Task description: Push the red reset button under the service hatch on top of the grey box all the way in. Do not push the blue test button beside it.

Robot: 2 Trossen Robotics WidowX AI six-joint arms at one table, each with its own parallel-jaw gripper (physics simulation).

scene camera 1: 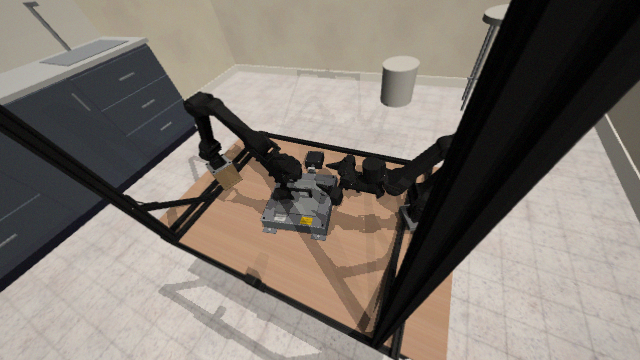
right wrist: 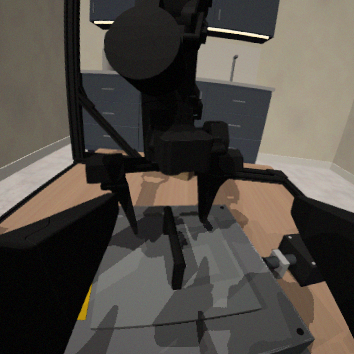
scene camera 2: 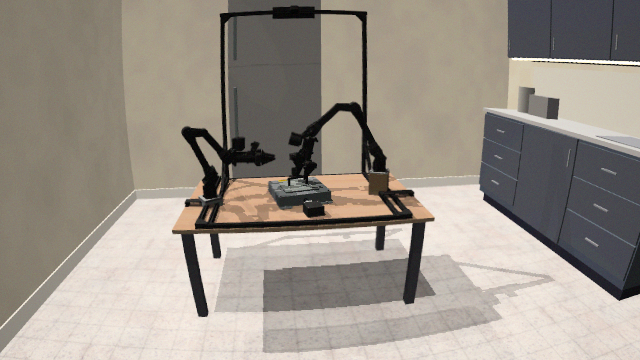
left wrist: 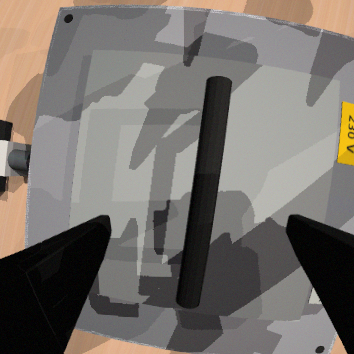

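Observation:
The grey box [scene camera 1: 296, 226] [scene camera 2: 300, 201] [left wrist: 52, 95] [right wrist: 287, 332] lies on the table. The service hatch [left wrist: 295, 115] [right wrist: 135, 305], a pale panel with a black bar handle [left wrist: 205, 185] [right wrist: 176, 260], lies flat on its top. The red reset button and blue test button do not show in any view. My left gripper [scene camera 2: 297, 181] [left wrist: 199, 223] [right wrist: 170, 227] is open and empty, pointing down above the hatch, its fingertips on either side of the handle in the left wrist view. My right gripper [scene camera 2: 273, 158] is open and empty, roughly level, beside and above the box.
A small black block [scene camera 1: 314, 159] [scene camera 2: 313, 208] [right wrist: 301, 260] with a connector sits beside the box. A yellow label [scene camera 1: 306, 220] [left wrist: 347, 132] is on the box top. Black frame rails [scene camera 2: 300, 224] border the wooden table [scene camera 1: 240, 240]. Both arms reach close together over the box.

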